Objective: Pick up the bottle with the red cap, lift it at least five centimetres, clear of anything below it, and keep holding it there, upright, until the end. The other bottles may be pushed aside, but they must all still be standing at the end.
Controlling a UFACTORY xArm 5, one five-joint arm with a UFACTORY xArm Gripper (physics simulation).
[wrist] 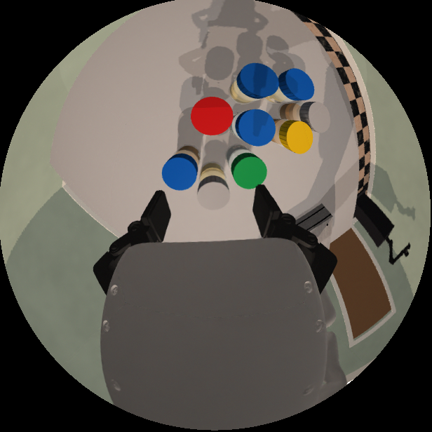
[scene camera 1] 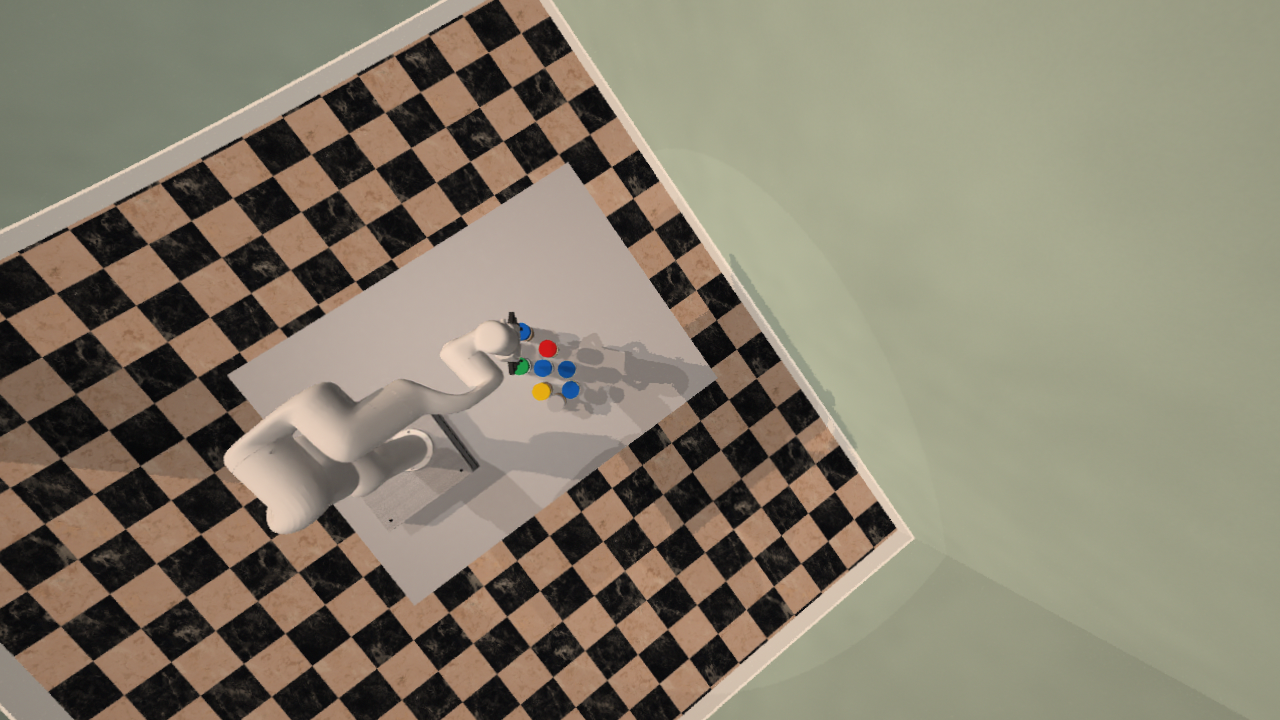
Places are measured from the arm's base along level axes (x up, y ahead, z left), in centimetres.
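Pixels of known places: arm's base, link origin: (scene camera 1: 412, 449).
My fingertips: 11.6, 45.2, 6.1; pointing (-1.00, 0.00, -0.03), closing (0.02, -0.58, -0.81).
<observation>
Ahead of a thing's pixels: the offset from my fingertips to its top centre, as dx, dy, dz.
The bottle with the red cap {-7.8, +5.9, -5.1} (scene camera 1: 547, 348) (wrist: 212, 116) stands in the group of bottles; in the wrist view its cap hides its body. My gripper (scene camera 1: 512, 342) (wrist: 210, 199) is open and empty, above the near side of the group and short of the red cap. A white-capped bottle (wrist: 213, 194) shows between the fingertips in the wrist view, between them and the red cap; the hand hides it in the scene view. A blue-capped bottle {-7.8, +2.4, +4.0} (scene camera 1: 524, 332) (wrist: 180, 171) is by one fingertip, a green-capped bottle {-7.8, -4.3, -4.6} (scene camera 1: 522, 366) (wrist: 249, 172) by the other.
A blue-capped bottle {-7.8, +1.1, -9.1} (scene camera 1: 543, 368) (wrist: 255, 127) stands close beside the red one. Two more blue-capped bottles {-7.8, +6.8, -13.8} (scene camera 1: 566, 368) (wrist: 257, 80) {-7.8, +3.9, -19.8} (scene camera 1: 571, 389) (wrist: 296, 84), a yellow-capped bottle {-7.8, -3.7, -14.8} (scene camera 1: 541, 391) (wrist: 299, 137) and another white-capped bottle {-7.8, -2.3, -20.6} (scene camera 1: 556, 402) (wrist: 319, 117) stand on that side too.
</observation>
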